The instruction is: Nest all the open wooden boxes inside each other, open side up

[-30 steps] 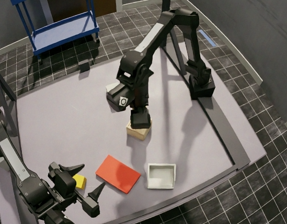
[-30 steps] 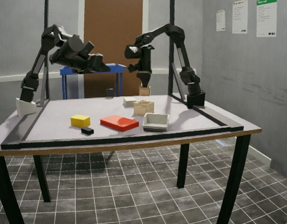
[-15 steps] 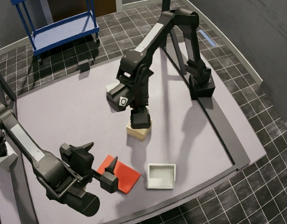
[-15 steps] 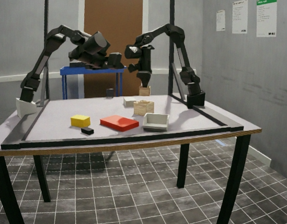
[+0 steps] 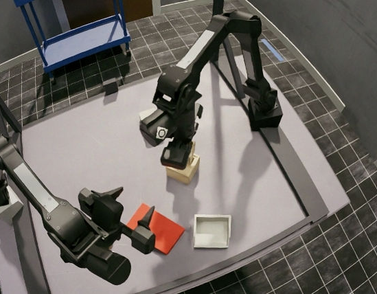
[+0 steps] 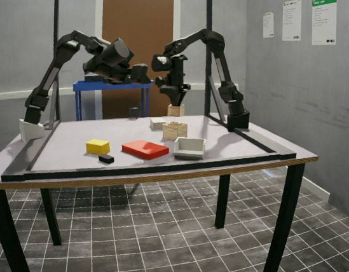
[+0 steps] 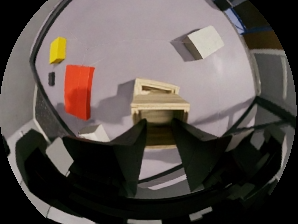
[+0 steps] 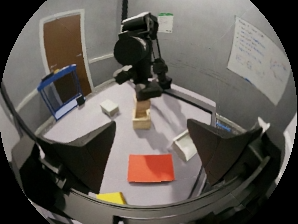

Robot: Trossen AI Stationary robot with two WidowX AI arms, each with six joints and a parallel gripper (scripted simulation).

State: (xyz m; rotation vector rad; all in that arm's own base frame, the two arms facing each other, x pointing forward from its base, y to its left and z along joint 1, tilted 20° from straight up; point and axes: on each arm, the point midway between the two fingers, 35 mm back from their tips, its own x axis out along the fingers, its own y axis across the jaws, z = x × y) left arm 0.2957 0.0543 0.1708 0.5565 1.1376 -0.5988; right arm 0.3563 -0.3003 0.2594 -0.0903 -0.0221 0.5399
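Right now the small wooden box is 50 mm below my left hand. The rest, counted from my left hand: pale grey tray (220 mm ahead, 10 mm to the right, 130 mm below); white block (190 mm behind, 40 mm to the right, 140 mm below); flat red block (150 mm ahead, 150 mm to the right, 150 mm below).
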